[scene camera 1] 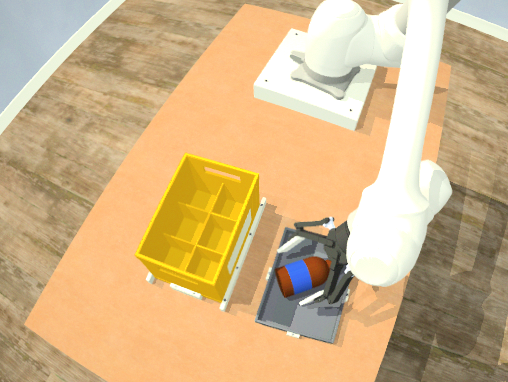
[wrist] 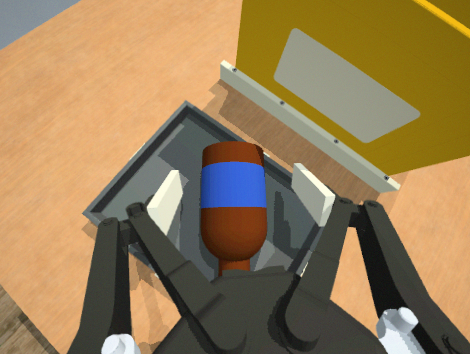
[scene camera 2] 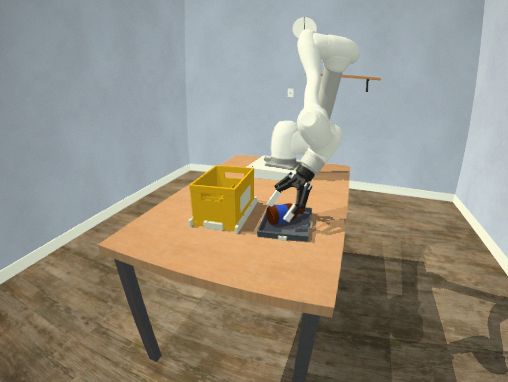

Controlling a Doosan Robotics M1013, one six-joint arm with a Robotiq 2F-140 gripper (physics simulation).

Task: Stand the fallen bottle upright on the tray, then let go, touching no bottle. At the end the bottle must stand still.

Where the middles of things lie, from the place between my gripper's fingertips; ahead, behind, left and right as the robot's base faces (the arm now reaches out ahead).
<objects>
Now: the white rail [wrist: 319,137] 14 cm to the right of my hand and 3 cm below it.
</objects>
